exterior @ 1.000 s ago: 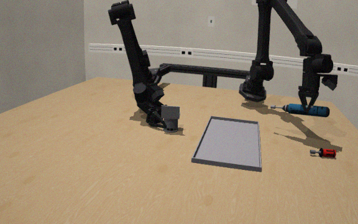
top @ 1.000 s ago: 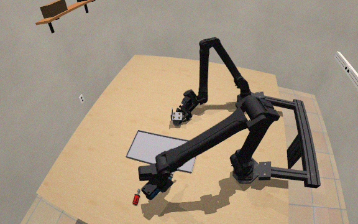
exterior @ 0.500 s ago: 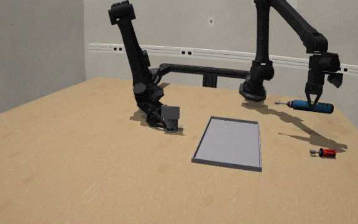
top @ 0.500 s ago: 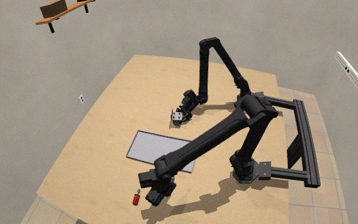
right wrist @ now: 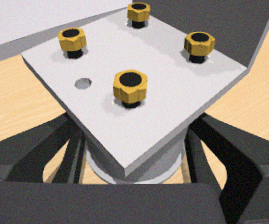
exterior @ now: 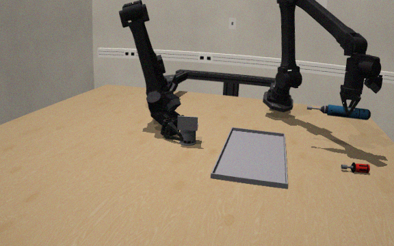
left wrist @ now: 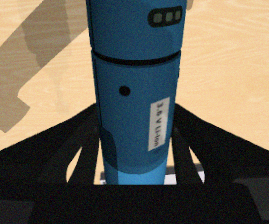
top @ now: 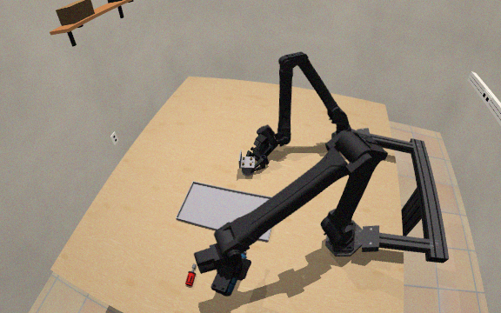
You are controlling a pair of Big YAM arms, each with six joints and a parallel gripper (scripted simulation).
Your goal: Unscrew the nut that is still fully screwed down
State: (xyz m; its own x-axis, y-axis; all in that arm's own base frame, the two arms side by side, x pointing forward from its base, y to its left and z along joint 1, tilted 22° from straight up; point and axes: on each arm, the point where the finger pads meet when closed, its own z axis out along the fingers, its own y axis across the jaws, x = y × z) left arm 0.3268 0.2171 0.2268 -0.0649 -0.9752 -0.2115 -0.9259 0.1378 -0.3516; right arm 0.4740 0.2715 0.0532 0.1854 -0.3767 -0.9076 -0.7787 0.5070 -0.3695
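The grey bracket is 5 cm above my right hand. Also, from my right hand: shallow grey tray (4 cm ahead, 25 cm to the left, 2 cm below); then small red-handled screwdriver (9 cm ahead, 59 cm to the left, 1 cm below).
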